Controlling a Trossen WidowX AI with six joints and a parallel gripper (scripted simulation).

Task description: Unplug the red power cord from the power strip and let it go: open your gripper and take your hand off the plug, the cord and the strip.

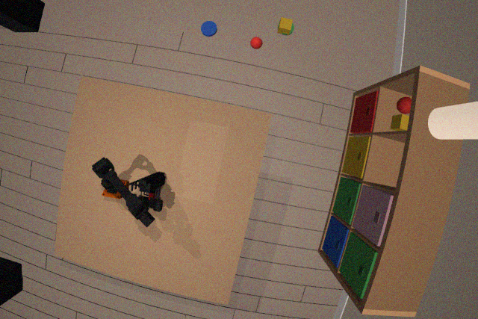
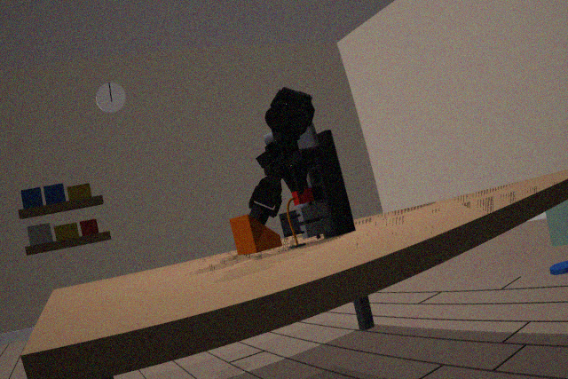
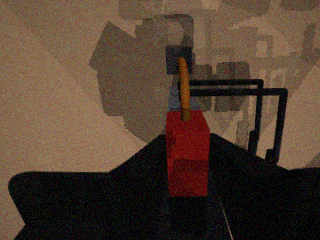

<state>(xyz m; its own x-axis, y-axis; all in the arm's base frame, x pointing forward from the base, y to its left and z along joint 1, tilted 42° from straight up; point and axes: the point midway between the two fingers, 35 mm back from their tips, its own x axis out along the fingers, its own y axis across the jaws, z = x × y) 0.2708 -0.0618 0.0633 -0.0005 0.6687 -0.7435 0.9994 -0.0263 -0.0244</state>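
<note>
The red plug is 3 cm to the left of my gripper tip. Round my gripper tip: black panel (10 cm to the left, 1 cm below).
</note>
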